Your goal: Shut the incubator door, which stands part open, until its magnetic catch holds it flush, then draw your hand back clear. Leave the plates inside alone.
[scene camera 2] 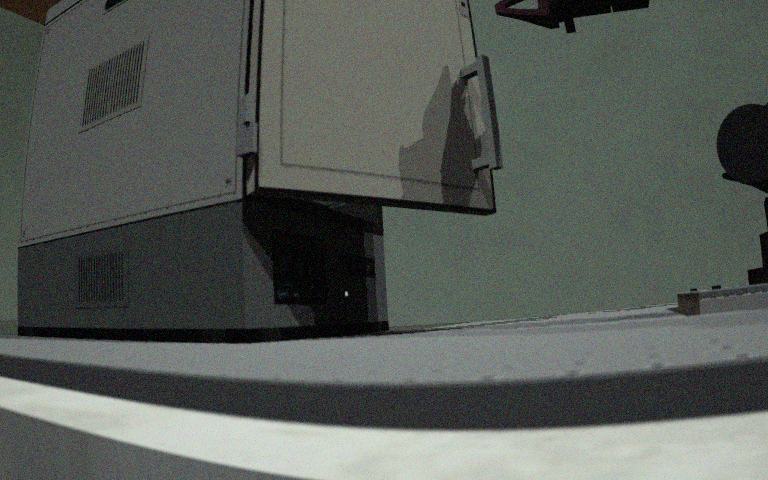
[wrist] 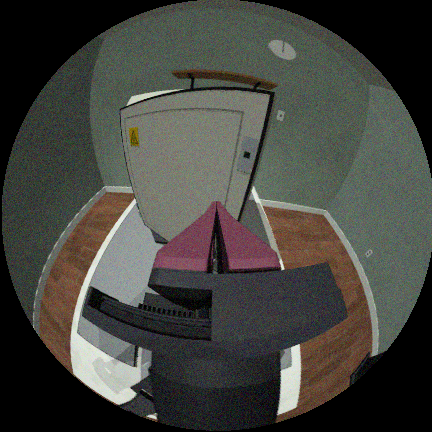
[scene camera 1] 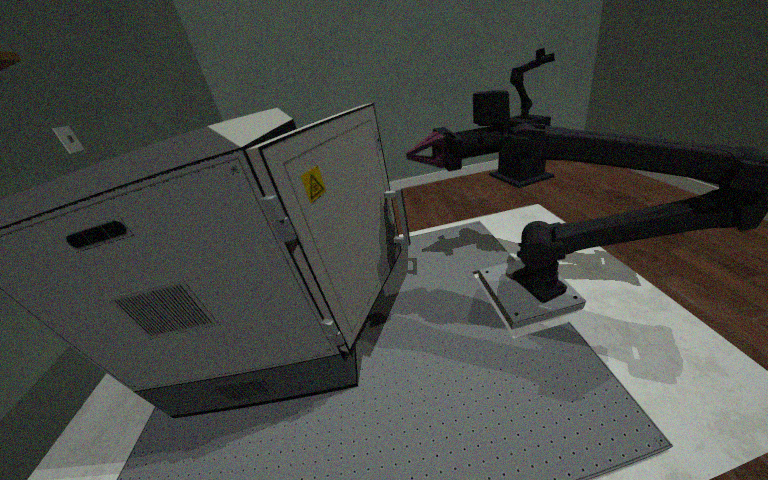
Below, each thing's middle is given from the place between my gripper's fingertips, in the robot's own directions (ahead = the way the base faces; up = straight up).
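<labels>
My hand: 80 mm above the incubator door (scene camera 2: 388,110), 80 mm to the right of it, 140 mm short of it.
</labels>
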